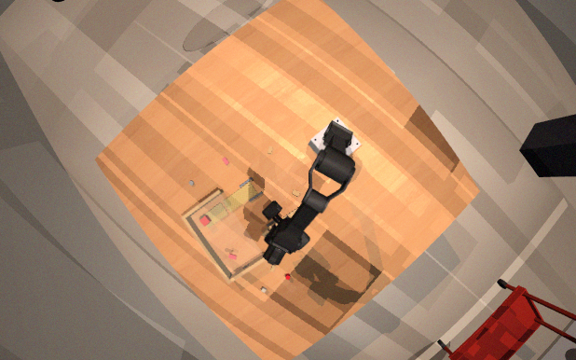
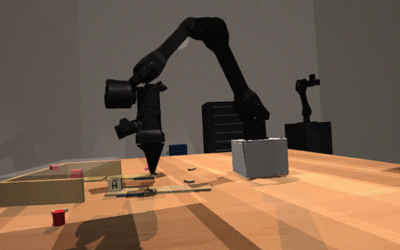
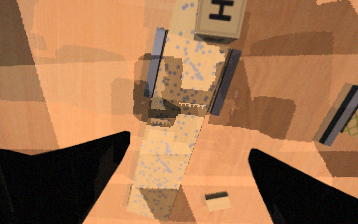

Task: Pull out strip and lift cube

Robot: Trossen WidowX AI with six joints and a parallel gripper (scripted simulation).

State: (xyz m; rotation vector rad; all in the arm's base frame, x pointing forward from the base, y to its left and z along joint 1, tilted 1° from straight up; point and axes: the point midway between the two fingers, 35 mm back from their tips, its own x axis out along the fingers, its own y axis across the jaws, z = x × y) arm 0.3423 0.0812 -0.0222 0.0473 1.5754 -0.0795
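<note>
The strip is 1 cm behind my gripper tip, 2 cm to the left of it and 5 cm below it. Round my gripper tip: small tan block: 10 cm behind, 4 cm to the right, 5 cm below; then labelled cube: 9 cm ahead, 2 cm to the right, 3 cm below.
</note>
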